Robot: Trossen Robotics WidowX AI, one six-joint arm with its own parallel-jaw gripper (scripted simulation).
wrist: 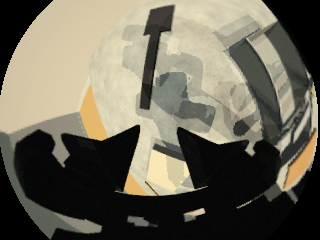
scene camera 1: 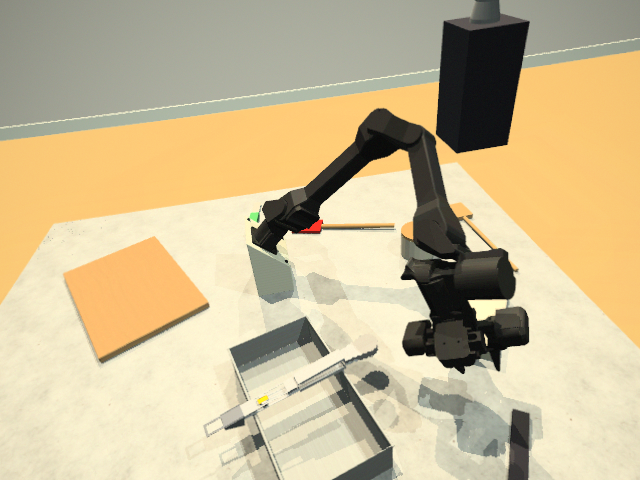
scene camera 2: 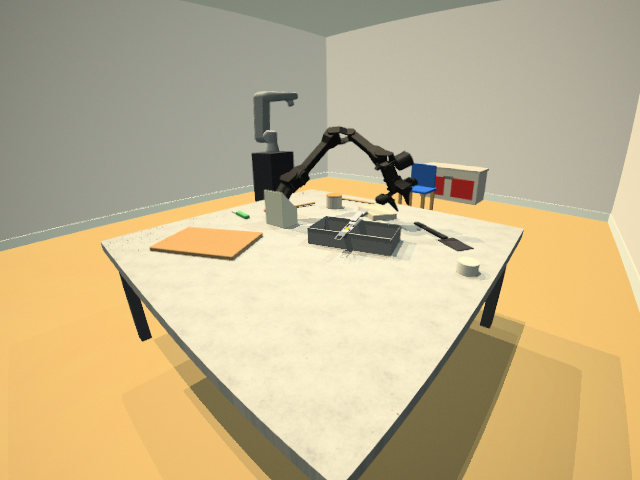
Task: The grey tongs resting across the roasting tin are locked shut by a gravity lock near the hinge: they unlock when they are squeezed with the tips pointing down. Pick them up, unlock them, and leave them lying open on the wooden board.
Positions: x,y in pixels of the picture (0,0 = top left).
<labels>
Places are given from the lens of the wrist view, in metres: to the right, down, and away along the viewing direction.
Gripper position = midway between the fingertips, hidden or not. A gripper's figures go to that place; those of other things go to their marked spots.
my gripper (wrist: 159,129): 0.00, 0.01, 0.10
cream block (wrist: 167,168): 0.03, 0.14, 0.18
dark spatula (wrist: 156,24): -0.01, -0.24, 0.10
roasting tin (wrist: 264,63): 0.15, -0.08, 0.03
The marked spots on the roasting tin and the dark spatula are 0.24 m apart.
</labels>
